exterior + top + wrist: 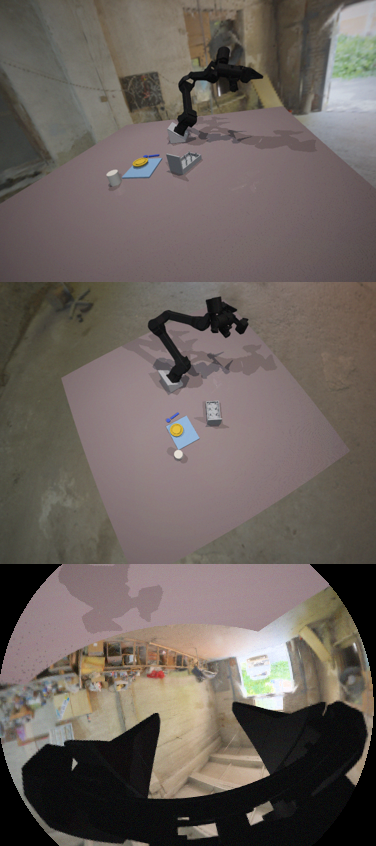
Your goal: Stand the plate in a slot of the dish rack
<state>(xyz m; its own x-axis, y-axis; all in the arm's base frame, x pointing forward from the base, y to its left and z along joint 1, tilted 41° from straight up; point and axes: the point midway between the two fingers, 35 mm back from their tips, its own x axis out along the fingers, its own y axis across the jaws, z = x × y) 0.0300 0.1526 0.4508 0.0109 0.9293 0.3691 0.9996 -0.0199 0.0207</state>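
Now: the yellow plate 60 cm to the right of my gripper tip, 26 cm below it and 21 cm ahead of it. Also, from my gripper tip: grey dish rack (38 cm to the right, 25 cm below, 25 cm ahead); then blue spoon (59 cm to the right, 27 cm below, 13 cm ahead); then light blue mat (59 cm to the right, 27 cm below, 24 cm ahead).
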